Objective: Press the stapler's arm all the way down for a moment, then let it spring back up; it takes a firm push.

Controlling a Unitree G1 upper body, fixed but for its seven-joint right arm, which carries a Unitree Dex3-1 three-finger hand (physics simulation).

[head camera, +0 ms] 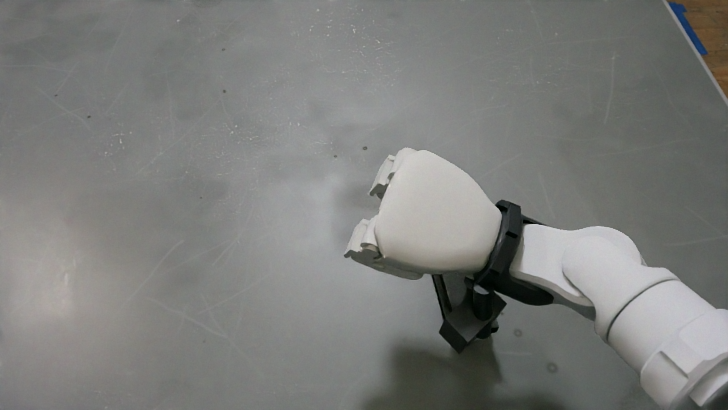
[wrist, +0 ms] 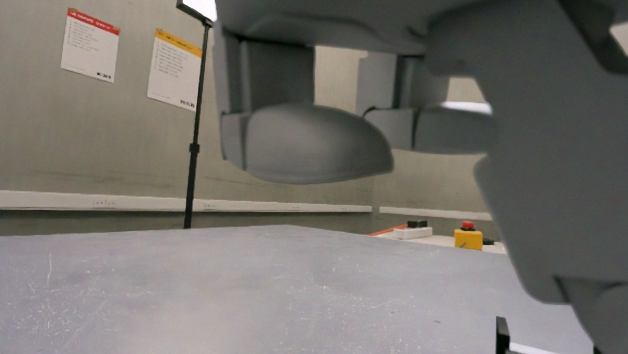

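The stapler does not show in the head view; the white hand hides the table beneath it. In the wrist view, a black upright piece with a light strip, which may be part of the stapler (wrist: pixel 502 336), shows at the bottom right edge, below the hand. How far its arm is open cannot be told. My gripper (head camera: pixel 374 209) (wrist: pixel 434 154) is shut, with its fingers curled under the palm and no object seen between them. It is over the table, palm down; whether it touches the stapler is hidden.
The grey table (head camera: pixel 178 203) (wrist: pixel 200 290) lies under the hand. The black wrist camera bracket (head camera: pixel 471 320) hangs below the wrist. In the wrist view, a yellow box with a red button (wrist: pixel 468 239) and a white power strip (wrist: pixel 413 232) stand beyond the table, and a black pole (wrist: pixel 194 165) stands behind.
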